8 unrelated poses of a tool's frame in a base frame.
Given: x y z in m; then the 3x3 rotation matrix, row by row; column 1 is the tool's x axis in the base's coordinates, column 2 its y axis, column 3 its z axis. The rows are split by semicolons.
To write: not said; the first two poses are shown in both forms.
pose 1, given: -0.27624 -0.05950 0.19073; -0.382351 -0.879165 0.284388; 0.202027 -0.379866 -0.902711; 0.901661 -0.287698 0.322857
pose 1, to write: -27.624 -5.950 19.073 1.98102 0.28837 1.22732
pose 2, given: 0.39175 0.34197 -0.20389; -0.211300 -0.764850 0.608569; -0.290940 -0.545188 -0.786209; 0.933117 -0.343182 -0.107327
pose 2, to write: 39.175 34.197 -20.389 1.84034 0.65426 1.70647
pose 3, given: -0.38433 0.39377 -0.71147; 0.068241 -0.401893 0.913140; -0.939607 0.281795 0.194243; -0.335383 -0.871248 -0.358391
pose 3, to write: -38.433 39.377 -71.147 1.40260 1.15092 -2.64492
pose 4, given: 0.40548 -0.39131 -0.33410; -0.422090 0.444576 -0.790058; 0.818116 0.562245 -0.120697; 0.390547 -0.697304 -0.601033
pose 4, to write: 40.548 -39.131 -33.410 -2.33025 -0.91090 2.94341
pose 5, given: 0.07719 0.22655 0.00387; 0.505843 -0.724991 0.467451; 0.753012 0.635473 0.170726; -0.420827 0.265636 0.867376
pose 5, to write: 7.719 22.655 0.387 0.96160 0.48641 -0.19435
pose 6, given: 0.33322 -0.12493 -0.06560; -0.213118 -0.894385 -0.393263; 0.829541 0.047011 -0.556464; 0.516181 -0.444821 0.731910
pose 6, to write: 33.322 -12.493 -6.560 1.80472 -0.40418 0.65005
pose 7, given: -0.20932 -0.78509 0.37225; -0.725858 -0.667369 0.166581; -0.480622 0.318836 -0.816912; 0.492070 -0.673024 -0.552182
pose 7, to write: -20.932 -78.509 37.225 2.39815 0.16736 2.16519
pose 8, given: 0.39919 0.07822 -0.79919; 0.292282 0.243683 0.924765; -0.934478 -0.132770 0.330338; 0.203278 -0.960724 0.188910
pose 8, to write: 39.919 7.822 -79.919 -0.69497 1.18042 -1.05132
